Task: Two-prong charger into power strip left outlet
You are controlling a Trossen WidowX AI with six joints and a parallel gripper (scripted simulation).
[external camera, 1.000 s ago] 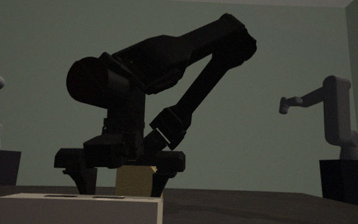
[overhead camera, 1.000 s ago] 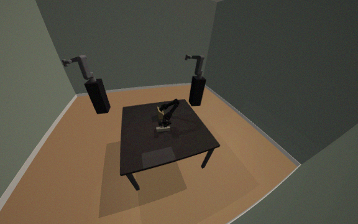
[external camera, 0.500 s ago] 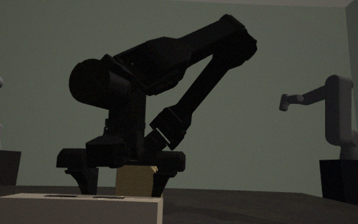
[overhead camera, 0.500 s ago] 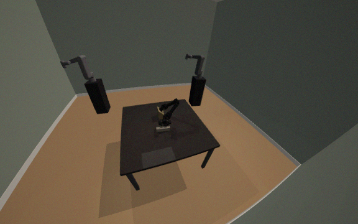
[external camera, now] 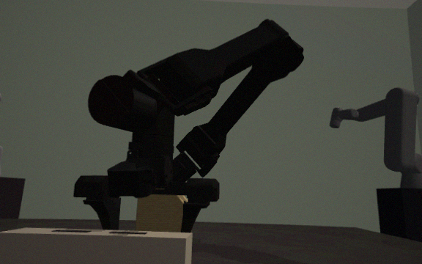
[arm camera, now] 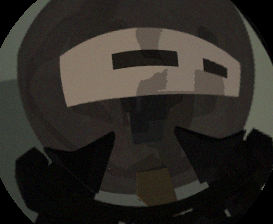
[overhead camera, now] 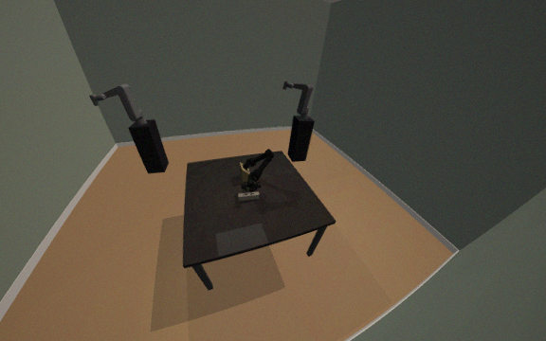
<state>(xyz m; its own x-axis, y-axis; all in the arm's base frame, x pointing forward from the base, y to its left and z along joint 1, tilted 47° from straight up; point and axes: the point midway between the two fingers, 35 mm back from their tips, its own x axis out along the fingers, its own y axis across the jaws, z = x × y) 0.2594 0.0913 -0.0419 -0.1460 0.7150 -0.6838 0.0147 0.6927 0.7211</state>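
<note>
My gripper tip is now 5 cm short of the black two-prong charger and 1 cm below it.
</note>
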